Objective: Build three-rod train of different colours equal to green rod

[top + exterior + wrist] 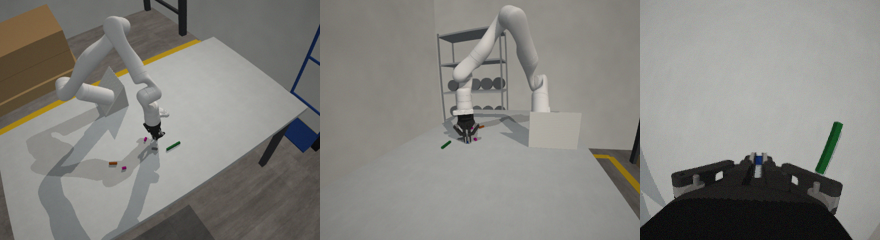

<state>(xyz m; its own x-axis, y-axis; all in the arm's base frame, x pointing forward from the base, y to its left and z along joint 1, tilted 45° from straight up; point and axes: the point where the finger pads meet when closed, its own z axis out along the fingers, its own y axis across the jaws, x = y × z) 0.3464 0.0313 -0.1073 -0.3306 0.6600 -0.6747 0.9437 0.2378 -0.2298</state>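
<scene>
The grey rod is 50 mm ahead of my hand, 40 mm to the right of it and 10 mm below it. The rest, counted from my hand: blue rod (10 mm below); then orange rod (10 mm ahead, 250 mm to the right, 10 mm below); then green rod (90 mm ahead, 50 mm to the left, 10 mm below).
</scene>
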